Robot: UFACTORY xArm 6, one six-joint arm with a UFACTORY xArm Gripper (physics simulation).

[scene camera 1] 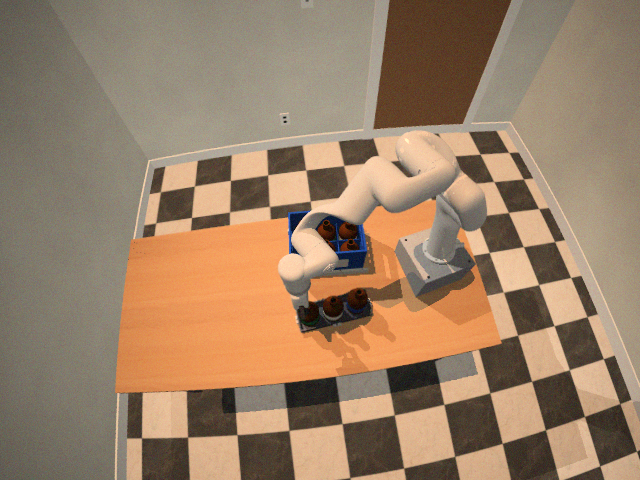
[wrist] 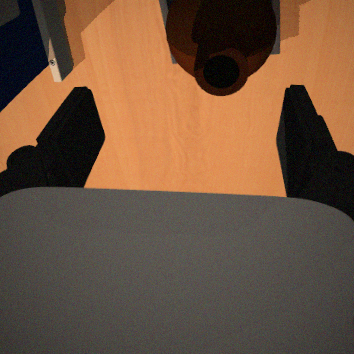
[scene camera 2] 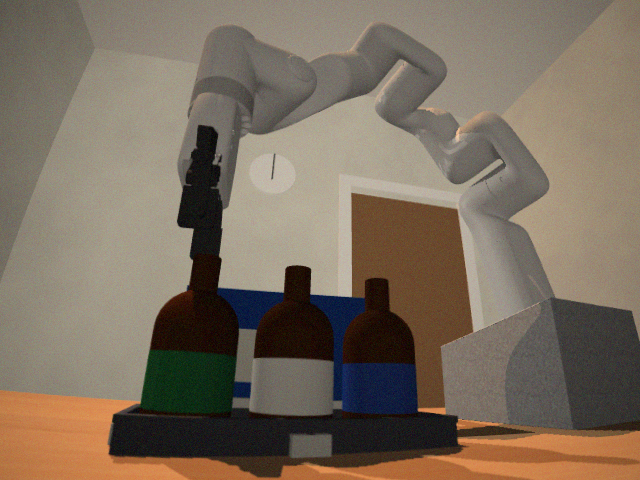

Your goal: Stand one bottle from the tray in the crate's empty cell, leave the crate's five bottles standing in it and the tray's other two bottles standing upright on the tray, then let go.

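Places are measured from the arm's base along level axes (x back, y right, z up), in metres.
Where they show: gripper, fingertip midpoint: (wrist: 186, 110) (scene camera 2: 200, 246); arm's base at its link origin: (scene camera 1: 438, 250) (scene camera 2: 535, 330).
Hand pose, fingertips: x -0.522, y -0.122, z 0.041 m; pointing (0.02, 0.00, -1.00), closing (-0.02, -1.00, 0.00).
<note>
Each offset is from my fingertips to the centre of the thing. "*": to the spot under its first point. Level surfaces: height alone.
My gripper (scene camera 1: 302, 310) (scene camera 2: 205, 254) (wrist: 186, 110) is open and empty, pointing down by the green-labelled bottle {dx +0.011, dy -0.016, dz -0.094 m} (scene camera 1: 310, 315) (scene camera 2: 190, 377) (wrist: 222, 37). In the wrist view its neck is beyond the fingertips, right of the middle of the gap. That bottle, the white-labelled bottle {dx +0.100, dy -0.010, dz -0.094 m} (scene camera 1: 332, 308) (scene camera 2: 292, 384) and the blue-labelled bottle {dx +0.190, dy +0.005, dz -0.094 m} (scene camera 1: 357, 299) (scene camera 2: 378, 387) stand upright on the dark tray {* dx +0.030, dy -0.063, dz -0.151 m} (scene camera 1: 316, 327) (scene camera 2: 206, 434). The blue crate {dx +0.114, dy +0.247, dz -0.089 m} (scene camera 1: 356, 261) (scene camera 2: 337, 305) (wrist: 15, 55) stands behind the tray, with brown bottles upright in it. The arm hides its left part, so its empty cell cannot be made out.
The arm's forearm and wrist (scene camera 1: 315, 253) (scene camera 2: 227, 62) reach over the crate's left part. The grey robot base (scene camera 1: 434, 268) (scene camera 2: 516, 372) stands at the right end of the wooden table {dz -0.176 m} (scene camera 1: 206, 310) (scene camera 2: 51, 428). The crate's wall is near the left finger's side in the wrist view.
</note>
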